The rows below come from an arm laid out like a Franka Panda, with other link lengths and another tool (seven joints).
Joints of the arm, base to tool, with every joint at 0 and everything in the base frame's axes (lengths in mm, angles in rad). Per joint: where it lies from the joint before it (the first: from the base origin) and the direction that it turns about. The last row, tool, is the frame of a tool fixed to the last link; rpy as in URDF.
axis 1: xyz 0 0 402.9 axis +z
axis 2: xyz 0 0 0 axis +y
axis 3: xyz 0 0 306.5 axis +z
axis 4: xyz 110.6 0 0 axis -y
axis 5: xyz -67.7 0 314.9 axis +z
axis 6: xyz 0 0 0 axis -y
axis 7: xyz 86.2 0 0 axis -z
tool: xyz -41 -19 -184.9 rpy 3.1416 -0.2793 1.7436
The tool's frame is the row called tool.
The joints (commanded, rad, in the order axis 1, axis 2, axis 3, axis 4, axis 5, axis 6, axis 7), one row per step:
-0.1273 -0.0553 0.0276 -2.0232 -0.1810 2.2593 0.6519
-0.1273 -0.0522 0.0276 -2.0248 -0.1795 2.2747 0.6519
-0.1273 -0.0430 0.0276 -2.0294 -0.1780 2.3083 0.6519
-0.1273 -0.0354 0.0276 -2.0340 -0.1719 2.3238 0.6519
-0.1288 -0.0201 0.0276 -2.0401 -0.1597 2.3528 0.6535
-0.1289 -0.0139 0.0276 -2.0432 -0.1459 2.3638 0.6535
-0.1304 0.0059 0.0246 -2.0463 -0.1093 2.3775 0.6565
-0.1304 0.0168 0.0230 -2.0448 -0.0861 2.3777 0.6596
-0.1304 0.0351 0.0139 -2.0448 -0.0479 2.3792 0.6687
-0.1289 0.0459 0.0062 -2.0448 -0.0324 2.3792 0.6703
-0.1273 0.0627 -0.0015 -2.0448 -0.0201 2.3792 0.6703
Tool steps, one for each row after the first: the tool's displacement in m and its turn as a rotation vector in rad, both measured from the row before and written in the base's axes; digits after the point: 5 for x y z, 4 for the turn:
0.00247 0.00034 -0.00082 0.0015 -0.0106 0.0020
0.00527 0.00054 -0.00342 0.0021 -0.0196 0.0049
0.00213 0.00085 -0.00435 0.0065 -0.0037 0.0000
0.00445 0.00085 -0.00767 0.0132 -0.0088 -0.0038
0.00158 0.00145 -0.00348 0.0131 -0.0029 -0.0046
0.00281 0.00138 -0.01032 0.0357 0.0054 -0.0223
0.00120 0.00145 -0.00505 0.0226 0.0066 -0.0154
0.00123 -0.00075 -0.00930 0.0380 0.0122 -0.0360
0.00034 -0.00171 -0.00557 0.0149 0.0090 -0.0154
0.00041 -0.00205 -0.00873 0.0123 0.0154 -0.0123

